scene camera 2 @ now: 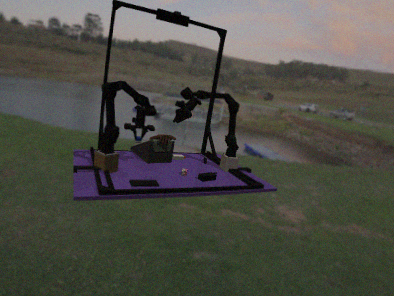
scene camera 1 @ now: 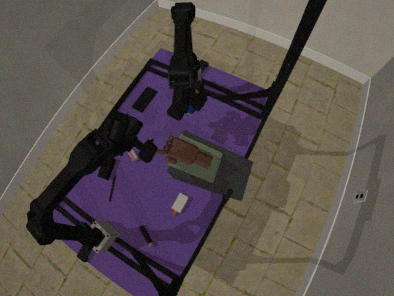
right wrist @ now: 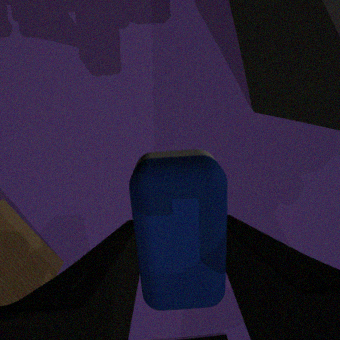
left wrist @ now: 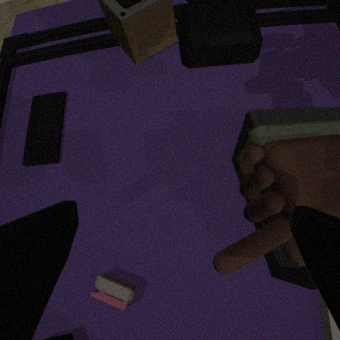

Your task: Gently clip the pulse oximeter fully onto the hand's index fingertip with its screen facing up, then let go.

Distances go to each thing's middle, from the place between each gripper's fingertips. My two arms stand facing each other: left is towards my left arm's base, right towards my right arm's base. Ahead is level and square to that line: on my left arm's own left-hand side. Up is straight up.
Now: left hand 110 mm above the index finger [left wrist: 277, 231], 40 mm past it and 10 mm to the right of it. From my left hand the other things lie so: blue block [right wrist: 178, 198] 210 mm to the right, 140 mm below, 50 mm behind; then green pad on dark block [scene camera 1: 228, 170] 260 mm below, 240 mm behind, 50 mm to the right.
The blue block lies right at my right hand. From my right hand the other things lie so: green pad on dark block (19 cm behind, 16 cm to the left, 12 cm below); then index finger (23 cm to the left, 3 cm above).
